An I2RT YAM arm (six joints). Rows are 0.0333 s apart.
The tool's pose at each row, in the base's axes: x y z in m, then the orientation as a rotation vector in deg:
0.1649, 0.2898, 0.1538, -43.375, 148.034, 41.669
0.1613, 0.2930, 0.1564, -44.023, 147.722, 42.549
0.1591, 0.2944, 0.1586, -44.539, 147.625, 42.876
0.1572, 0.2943, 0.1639, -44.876, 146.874, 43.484
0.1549, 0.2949, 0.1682, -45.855, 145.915, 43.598
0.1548, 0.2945, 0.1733, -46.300, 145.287, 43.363
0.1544, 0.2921, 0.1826, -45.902, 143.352, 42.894
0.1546, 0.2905, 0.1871, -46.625, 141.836, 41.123
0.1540, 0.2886, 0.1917, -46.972, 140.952, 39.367
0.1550, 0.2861, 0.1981, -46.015, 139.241, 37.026
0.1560, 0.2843, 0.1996, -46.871, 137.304, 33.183
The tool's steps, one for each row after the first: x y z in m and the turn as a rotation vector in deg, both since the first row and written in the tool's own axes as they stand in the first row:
0.0004, 0.0054, -0.0010, -0.732, 0.010, -0.339
0.0006, 0.0085, -0.0023, -1.056, 0.144, -0.617
-0.0003, 0.0115, -0.0070, -1.525, -0.354, -1.001
-0.0007, 0.0149, -0.0106, -1.764, -0.781, -1.934
-0.0028, 0.0165, -0.0149, -1.665, -1.148, -2.492
-0.0057, 0.0185, -0.0239, -1.204, -3.009, -3.142
-0.0073, 0.0189, -0.0283, -0.035, -4.062, -4.529
-0.0082, 0.0196, -0.0332, 1.188, -4.706, -5.437
-0.0109, 0.0196, -0.0396, 3.132, -6.615, -6.034
-0.0117, 0.0183, -0.0417, 5.837, -7.879, -8.093

